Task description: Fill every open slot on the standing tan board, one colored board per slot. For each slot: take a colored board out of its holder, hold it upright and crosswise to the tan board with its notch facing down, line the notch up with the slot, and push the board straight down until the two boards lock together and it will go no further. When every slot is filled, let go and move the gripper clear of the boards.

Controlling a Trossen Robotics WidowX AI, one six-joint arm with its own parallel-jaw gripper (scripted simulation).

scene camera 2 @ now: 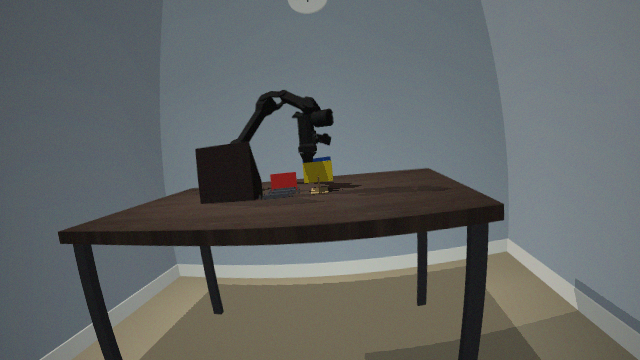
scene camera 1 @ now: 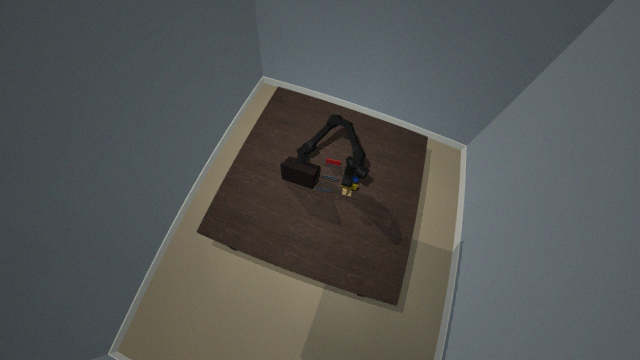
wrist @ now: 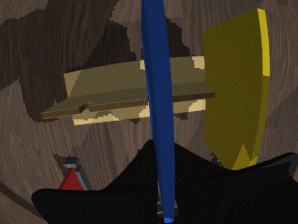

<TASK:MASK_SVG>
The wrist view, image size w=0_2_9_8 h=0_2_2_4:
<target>my gripper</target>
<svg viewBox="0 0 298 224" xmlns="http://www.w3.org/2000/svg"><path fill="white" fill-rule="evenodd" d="M174 143L176 145L176 152L174 152L174 171L176 171L174 192L176 192L176 197L174 197L174 200L177 202L177 208L180 210L181 220L184 224L298 224L298 183L293 177L298 168L298 153L283 153L283 155L274 157L274 159L262 161L261 164L254 164L251 167L238 169L238 171L237 169L231 171L231 169L221 167L221 165L210 163L209 160L204 160L202 157L194 155L189 149L182 148L177 143ZM153 139L146 140L144 148L138 152L137 156L134 156L128 167L125 167L125 171L120 173L116 179L110 181L109 185L106 185L105 188L101 190L43 188L32 193L32 204L36 206L36 209L39 210L39 213L48 224L157 224L158 171L156 148L154 148Z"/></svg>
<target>yellow board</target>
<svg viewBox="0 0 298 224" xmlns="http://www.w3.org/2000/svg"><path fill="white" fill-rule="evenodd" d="M259 8L243 12L242 15L235 16L235 18L230 20L227 19L226 22L202 31L205 55L205 85L208 85L214 91L214 99L206 99L204 141L208 144L208 148L212 149L213 155L220 159L223 167L231 169L231 171L234 171L234 169L238 171L238 169L257 164L263 129L265 129L270 85L269 37L267 37L269 35L267 35L265 10L259 10Z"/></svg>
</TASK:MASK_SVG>
